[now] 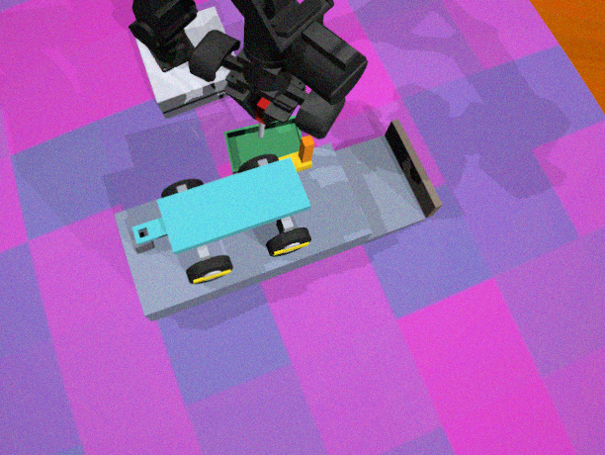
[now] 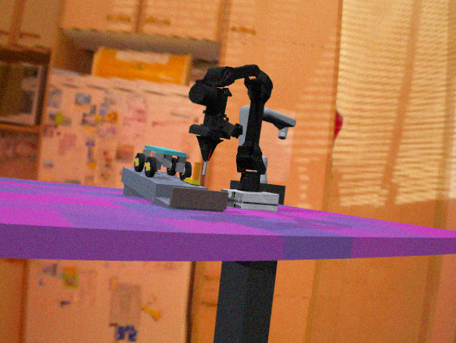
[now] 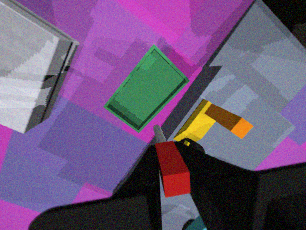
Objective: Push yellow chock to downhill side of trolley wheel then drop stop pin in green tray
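Now: gripper tip right at the red-headed stop pin. Also, from my gripper tip: yellow chock: 5 cm ahead, 1 cm to the left, 5 cm below; trolley: 9 cm ahead, 10 cm to the right, 2 cm below; grey ramp: 9 cm ahead, 9 cm to the right, 9 cm below.
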